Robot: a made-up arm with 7 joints.
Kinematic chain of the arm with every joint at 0, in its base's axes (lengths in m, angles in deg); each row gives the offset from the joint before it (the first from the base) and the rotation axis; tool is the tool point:
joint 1: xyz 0 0 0.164 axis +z
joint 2: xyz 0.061 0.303 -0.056 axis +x
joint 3: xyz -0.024 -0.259 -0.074 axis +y
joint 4: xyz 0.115 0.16 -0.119 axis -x
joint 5: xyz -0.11 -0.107 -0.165 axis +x
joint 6: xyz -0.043 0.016 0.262 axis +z
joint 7: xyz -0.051 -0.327 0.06 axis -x
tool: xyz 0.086 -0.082 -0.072
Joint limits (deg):
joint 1: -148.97..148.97
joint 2: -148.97..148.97
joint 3: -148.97..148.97
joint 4: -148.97..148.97
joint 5: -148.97..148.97
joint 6: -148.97..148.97
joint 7: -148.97..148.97
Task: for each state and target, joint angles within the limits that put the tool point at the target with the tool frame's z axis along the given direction. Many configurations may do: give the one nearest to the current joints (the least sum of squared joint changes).
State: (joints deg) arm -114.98 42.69 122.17 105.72 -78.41 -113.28 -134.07
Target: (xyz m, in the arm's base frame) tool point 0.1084 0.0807 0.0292 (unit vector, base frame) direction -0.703 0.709 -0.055
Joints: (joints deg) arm -148.97 63.92 104.86 102.84 -52.47 -115.92 -102.09
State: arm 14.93 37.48 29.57 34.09 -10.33 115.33 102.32
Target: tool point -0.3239 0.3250 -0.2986 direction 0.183 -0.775 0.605
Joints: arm 61.29 -3.39 43.81 38.31 -34.47 101.76 122.76
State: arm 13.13 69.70 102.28 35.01 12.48 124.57 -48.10
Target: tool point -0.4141 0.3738 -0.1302 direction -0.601 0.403 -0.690
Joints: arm 18.85 52.90 71.60 59.04 -38.67 135.87 -96.22
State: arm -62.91 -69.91 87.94 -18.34 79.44 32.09 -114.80
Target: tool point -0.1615 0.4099 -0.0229 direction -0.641 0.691 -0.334
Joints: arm -96.40 -28.44 67.49 -26.01 53.00 21.56 -72.20
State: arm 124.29 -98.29 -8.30 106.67 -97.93 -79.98 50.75
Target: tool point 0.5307 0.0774 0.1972 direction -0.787 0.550 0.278
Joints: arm 148.97 -63.12 5.61 68.73 -141.61 -71.29 89.90
